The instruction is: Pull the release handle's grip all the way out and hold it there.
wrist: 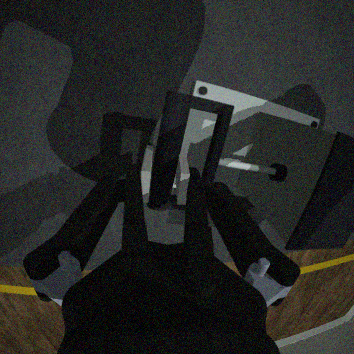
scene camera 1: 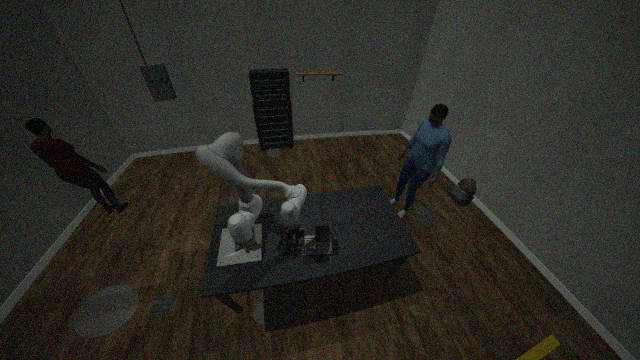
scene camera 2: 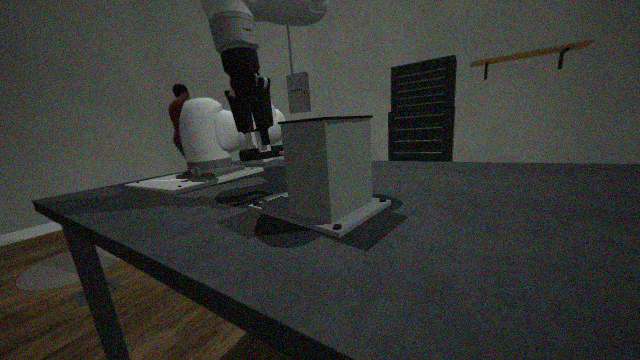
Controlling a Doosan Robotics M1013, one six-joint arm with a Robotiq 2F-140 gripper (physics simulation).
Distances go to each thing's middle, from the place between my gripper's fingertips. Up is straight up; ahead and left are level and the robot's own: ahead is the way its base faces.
Labels:
My hand is 15 cm short of the light base plate (scene camera 2: 278, 206), 4 cm to the left of it and 8 cm above it.

